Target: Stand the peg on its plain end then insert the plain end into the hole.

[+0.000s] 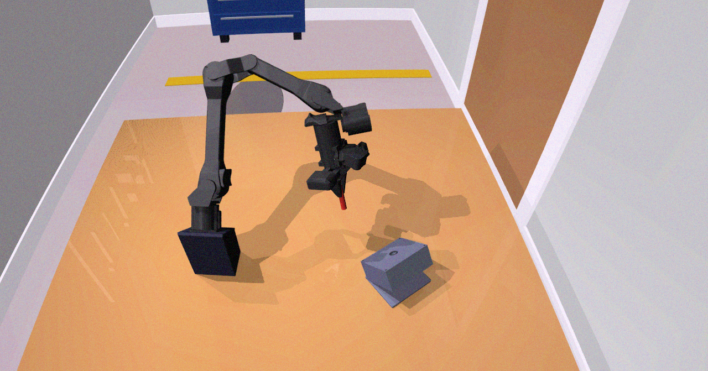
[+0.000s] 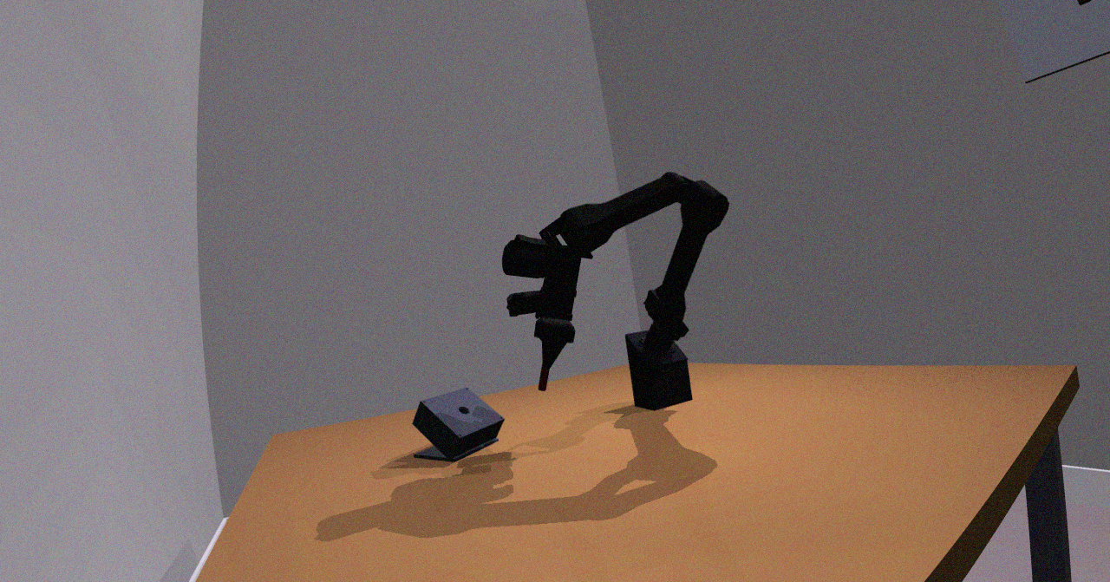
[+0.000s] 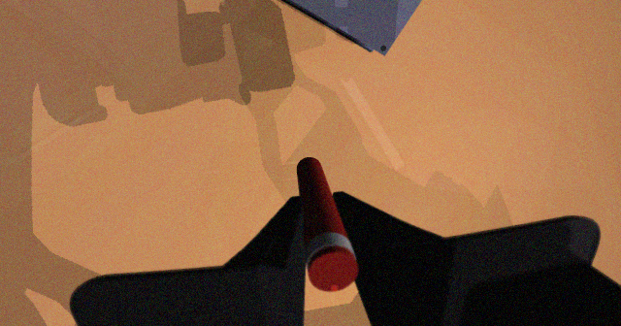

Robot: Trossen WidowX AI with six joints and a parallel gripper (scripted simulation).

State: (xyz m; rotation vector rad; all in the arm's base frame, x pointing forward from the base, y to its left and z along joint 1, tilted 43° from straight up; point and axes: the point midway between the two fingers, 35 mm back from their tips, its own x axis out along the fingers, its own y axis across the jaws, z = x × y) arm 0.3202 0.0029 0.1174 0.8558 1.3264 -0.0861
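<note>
My gripper tip is now 160 mm to the left of the sloped grey panel, 120 mm short of it and 90 mm above it. From my gripper tip the other things lie so: red peg: 20 mm above.
</note>
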